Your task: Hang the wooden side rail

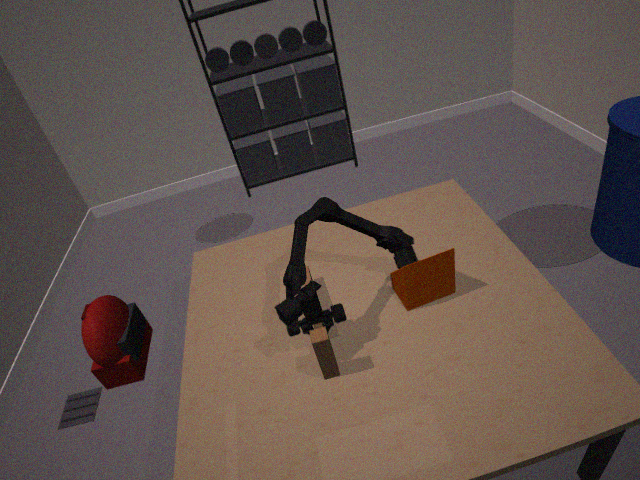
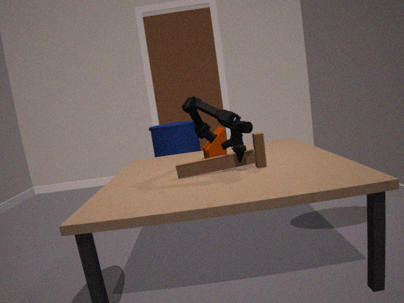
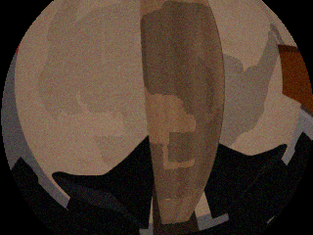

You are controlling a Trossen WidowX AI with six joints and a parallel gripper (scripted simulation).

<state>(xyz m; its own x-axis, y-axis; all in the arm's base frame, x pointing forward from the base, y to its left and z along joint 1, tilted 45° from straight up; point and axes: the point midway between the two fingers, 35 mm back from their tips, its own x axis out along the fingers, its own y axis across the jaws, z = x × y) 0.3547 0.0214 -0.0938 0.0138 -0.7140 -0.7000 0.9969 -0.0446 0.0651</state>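
Now: the headboard post 10 mm ahead of my gripper tip, 110 mm to the left of it and 40 mm above it.
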